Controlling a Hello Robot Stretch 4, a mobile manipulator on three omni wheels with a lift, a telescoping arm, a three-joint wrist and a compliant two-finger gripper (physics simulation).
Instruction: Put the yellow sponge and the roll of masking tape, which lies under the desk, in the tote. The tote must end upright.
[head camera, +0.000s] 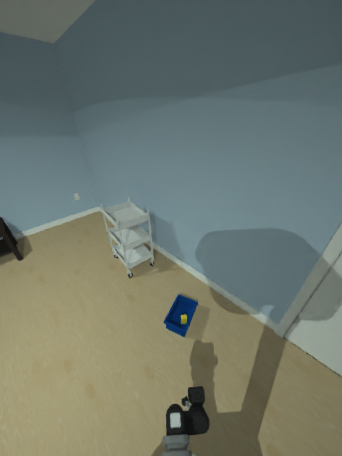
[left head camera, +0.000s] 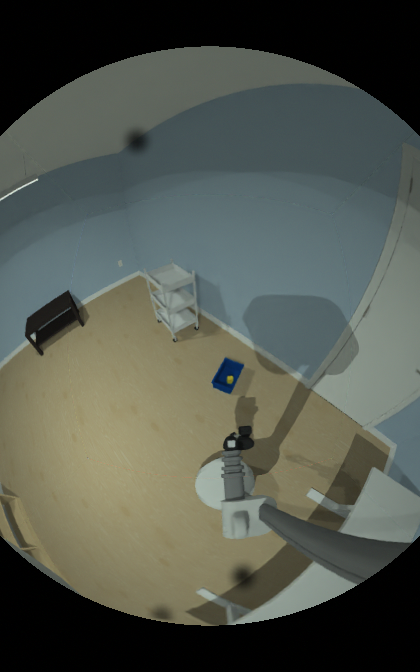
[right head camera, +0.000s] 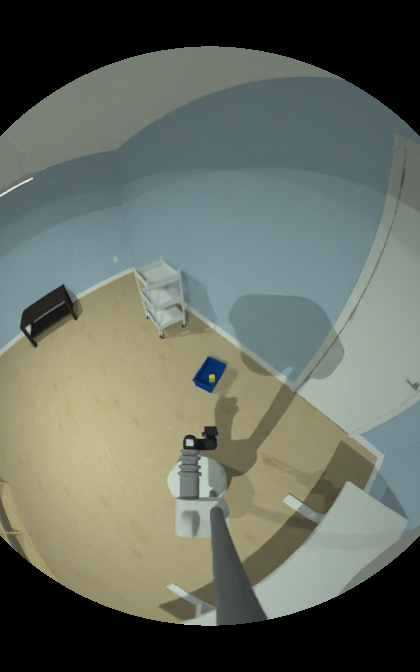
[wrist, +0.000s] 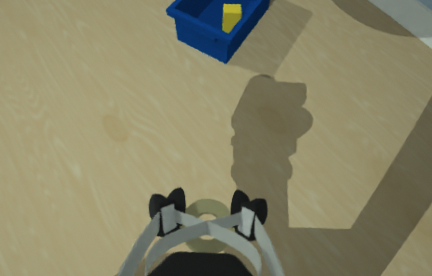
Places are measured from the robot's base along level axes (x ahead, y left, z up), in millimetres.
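Where they show: gripper, fingertip midpoint: (wrist: 208, 204).
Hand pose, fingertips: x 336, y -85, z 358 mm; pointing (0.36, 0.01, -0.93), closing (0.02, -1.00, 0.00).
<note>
Each offset is from my fingertips to the top centre of the thing.
The blue tote @[11 mm right, 620 mm ahead, 265 mm down] (head camera: 174, 327) (left head camera: 221, 387) (right head camera: 202, 385) (wrist: 200, 42) stands upright on the floor ahead of the robot. The yellow sponge @[29 mm right, 592 mm ahead, 301 mm down] (head camera: 184, 319) (left head camera: 230, 379) (right head camera: 212, 378) (wrist: 231, 17) lies inside it. My gripper (wrist: 208, 204) is shut on the roll of masking tape @[0 mm left, 21 mm back, 24 mm up] (wrist: 207, 246), a pale yellow ring between the dark fingertips in the wrist view, seen partly behind the finger strips. The gripper is above the floor, short of the tote, which is at the top of the wrist view. In the head camera view the fingers and the tape are mostly hidden by the dark wrist.
A white three-tier cart (head camera: 151, 234) (left head camera: 196, 300) (right head camera: 183, 297) stands beyond the tote by the wall. A dark bench (left head camera: 51, 311) (right head camera: 45, 304) is at the far left. The white desk (left head camera: 385, 505) (right head camera: 360, 520) is behind at the right. A wooden shelf unit is at the left edge.
</note>
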